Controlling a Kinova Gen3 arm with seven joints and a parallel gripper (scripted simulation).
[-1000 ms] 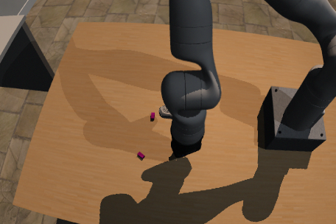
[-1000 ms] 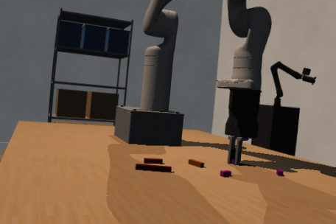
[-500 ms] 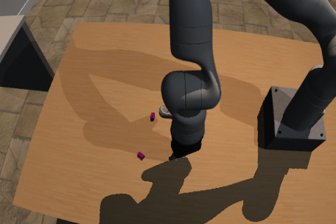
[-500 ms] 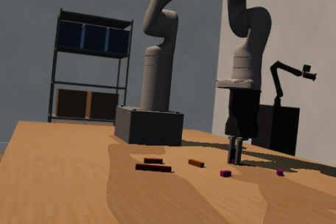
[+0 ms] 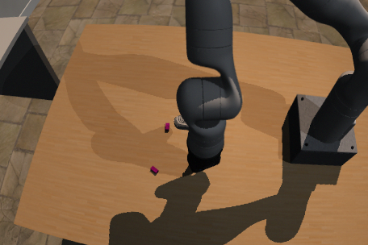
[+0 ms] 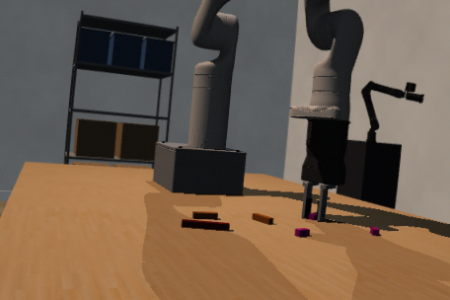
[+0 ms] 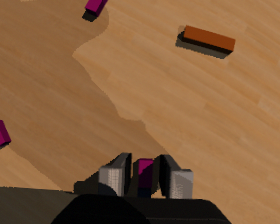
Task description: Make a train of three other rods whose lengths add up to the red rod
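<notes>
My gripper is now 10 mm past the blue rod, 20 mm to the right of it and 10 mm above it. Round my hand: red rod 70 mm ahead, 220 mm to the right, 10 mm below.
</notes>
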